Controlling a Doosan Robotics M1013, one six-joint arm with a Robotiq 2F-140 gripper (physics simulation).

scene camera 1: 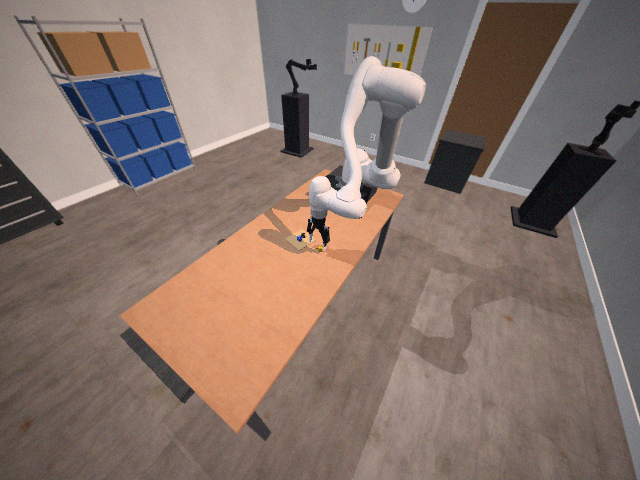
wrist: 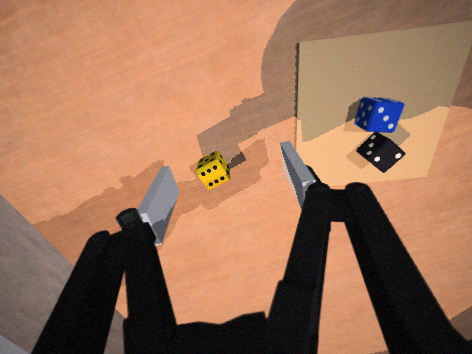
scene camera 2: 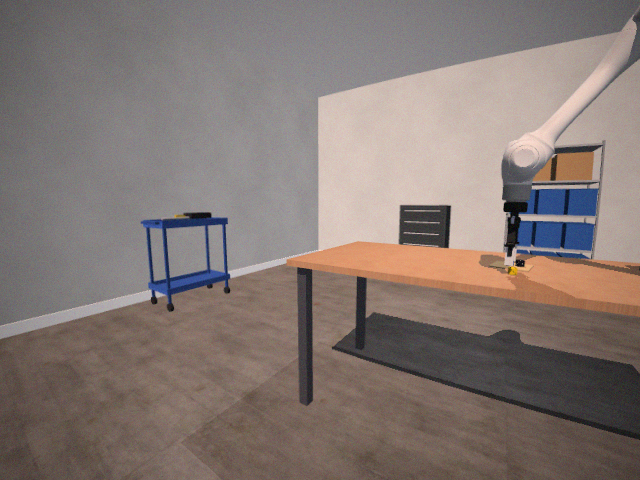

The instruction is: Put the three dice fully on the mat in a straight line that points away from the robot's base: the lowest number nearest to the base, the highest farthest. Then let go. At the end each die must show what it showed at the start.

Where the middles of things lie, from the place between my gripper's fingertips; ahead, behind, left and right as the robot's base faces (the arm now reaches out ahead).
Now: the yellow die (wrist: 213, 170) 3 cm below my hand, 2 cm to the left of it and 1 cm behind it. The rest, counted from my hand: tan mat (wrist: 418, 66) 14 cm to the right, 4 cm below, 3 cm behind; blue die (wrist: 374, 114) 14 cm to the right, 2 cm below, 2 cm behind; black die (wrist: 380, 151) 13 cm to the right, 5 cm behind, 2 cm below.
